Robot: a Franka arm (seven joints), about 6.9 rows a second.
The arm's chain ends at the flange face. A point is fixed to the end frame.
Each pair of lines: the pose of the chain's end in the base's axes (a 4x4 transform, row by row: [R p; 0 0 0 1], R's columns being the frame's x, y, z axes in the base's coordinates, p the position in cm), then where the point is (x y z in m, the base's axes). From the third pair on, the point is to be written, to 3 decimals.
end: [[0.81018 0.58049 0.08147 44.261], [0.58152 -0.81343 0.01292 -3.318], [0.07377 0.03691 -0.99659 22.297], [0 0 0 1]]
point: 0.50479 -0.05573 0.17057
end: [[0.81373 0.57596 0.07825 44.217], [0.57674 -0.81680 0.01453 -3.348], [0.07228 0.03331 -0.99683 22.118], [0 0 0 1]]
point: 0.50405 -0.05627 0.16852
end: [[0.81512 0.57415 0.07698 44.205], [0.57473 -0.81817 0.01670 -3.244], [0.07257 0.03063 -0.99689 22.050], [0 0 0 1]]
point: 0.504 -0.055 0.168
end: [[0.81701 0.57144 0.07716 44.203], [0.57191 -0.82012 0.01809 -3.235], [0.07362 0.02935 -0.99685 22.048], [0 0 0 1]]
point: 0.504 -0.055 0.168
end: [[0.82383 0.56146 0.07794 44.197], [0.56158 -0.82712 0.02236 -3.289], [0.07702 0.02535 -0.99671 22.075], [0 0 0 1]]
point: 0.503 -0.056 0.168
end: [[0.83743 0.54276 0.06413 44.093], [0.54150 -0.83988 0.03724 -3.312], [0.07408 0.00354 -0.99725 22.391], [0 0 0 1]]
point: 0.501 -0.057 0.170
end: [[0.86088 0.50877 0.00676 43.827], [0.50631 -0.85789 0.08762 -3.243], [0.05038 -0.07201 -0.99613 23.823], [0 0 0 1]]
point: 0.494 -0.056 0.179
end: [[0.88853 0.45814 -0.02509 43.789], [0.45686 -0.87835 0.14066 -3.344], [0.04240 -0.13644 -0.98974 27.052], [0 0 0 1]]
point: 0.490 -0.056 0.208
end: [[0.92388 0.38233 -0.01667 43.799], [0.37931 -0.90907 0.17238 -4.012], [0.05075 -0.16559 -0.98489 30.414], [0 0 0 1]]
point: 0.488 -0.065 0.241
